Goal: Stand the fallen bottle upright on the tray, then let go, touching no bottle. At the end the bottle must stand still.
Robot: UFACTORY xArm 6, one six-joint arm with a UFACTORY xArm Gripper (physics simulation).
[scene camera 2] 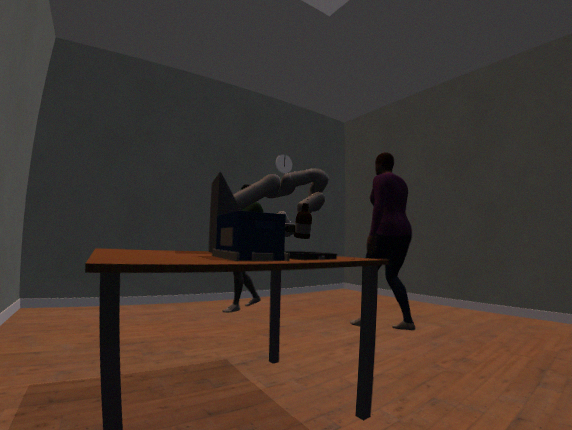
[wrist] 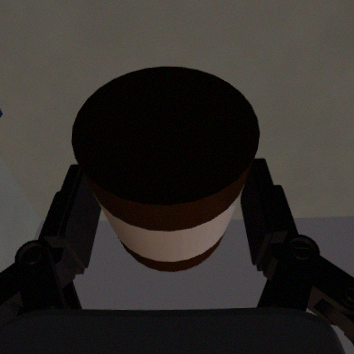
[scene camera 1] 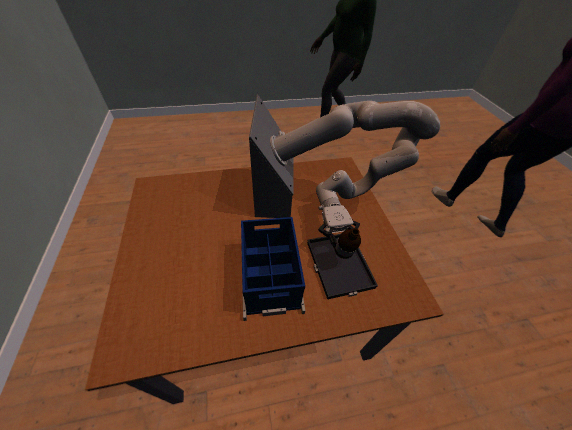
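Pixels of known places: gripper, fingertip midpoint: (scene camera 2: 301,229) (wrist: 168,181); arm's base at its link origin: (scene camera 2: 231,204) (scene camera 1: 278,151).
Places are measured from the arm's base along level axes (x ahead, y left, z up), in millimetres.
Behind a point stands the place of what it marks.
Observation:
A brown bottle with a pale label (scene camera 1: 349,240) @[x 425, y 189, z -58 mm] (scene camera 2: 303,223) @[x 432, y 183, z -110 mm] (wrist: 167,215) @[x 353, y 204, z -154 mm] is upright, neck up, in the air above the tray. My gripper (scene camera 1: 341,236) @[x 388, y 204, z -134 mm] (wrist: 168,181) @[x 388, y 204, z -134 mm] is shut on its body from the side; in the wrist view the bottle's dark base faces the camera, with a black finger on either side. In scene camera 2's view a gap shows between the bottle's base and the tray (scene camera 2: 325,256) @[x 517, y 243, z -251 mm]. The black tray (scene camera 1: 334,295) @[x 528, y 145, z -240 mm] lies flat on the table, and the bottle is over its far part in scene camera 1's view.
A blue crate with compartments (scene camera 1: 273,289) @[x 552, y -74, z -92 mm] (scene camera 2: 251,236) @[x 552, y -115, z -178 mm] stands on the table (scene camera 1: 175,280) @[x 394, y -419, z -264 mm] (scene camera 2: 150,257) @[x 423, y -445, z -264 mm], left of the tray, with pale brackets at its foot. The arm's grey mounting panel (scene camera 1: 272,185) @[x 128, y -35, z -68 mm] stands behind the crate. Two people stand on the floor beyond the table.

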